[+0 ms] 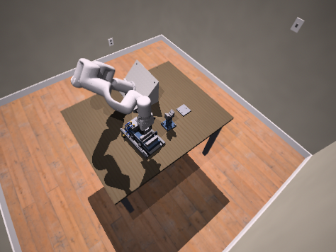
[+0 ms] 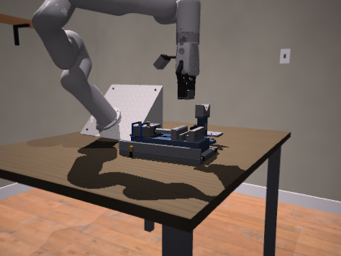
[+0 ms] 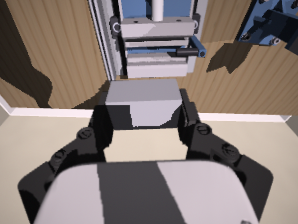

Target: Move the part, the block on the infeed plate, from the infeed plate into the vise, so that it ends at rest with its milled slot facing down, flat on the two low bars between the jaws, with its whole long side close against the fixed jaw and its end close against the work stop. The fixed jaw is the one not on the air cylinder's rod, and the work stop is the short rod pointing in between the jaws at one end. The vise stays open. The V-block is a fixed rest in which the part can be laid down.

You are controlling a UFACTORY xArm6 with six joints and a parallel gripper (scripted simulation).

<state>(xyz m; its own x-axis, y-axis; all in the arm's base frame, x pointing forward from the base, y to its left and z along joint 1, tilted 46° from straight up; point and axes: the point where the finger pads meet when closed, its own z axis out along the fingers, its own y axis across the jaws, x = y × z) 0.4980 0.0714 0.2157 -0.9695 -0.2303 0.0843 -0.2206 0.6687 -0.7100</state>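
Right now the fixed jaw is 14 cm below my hand, 3 cm to the left of it and 3 cm ahead of it. The rest, counted from my hand: part: 2 cm below; moving jaw: 14 cm below, 4 cm behind, 1 cm to the left; work stop: 13 cm below, 7 cm to the left, 1 cm behind.
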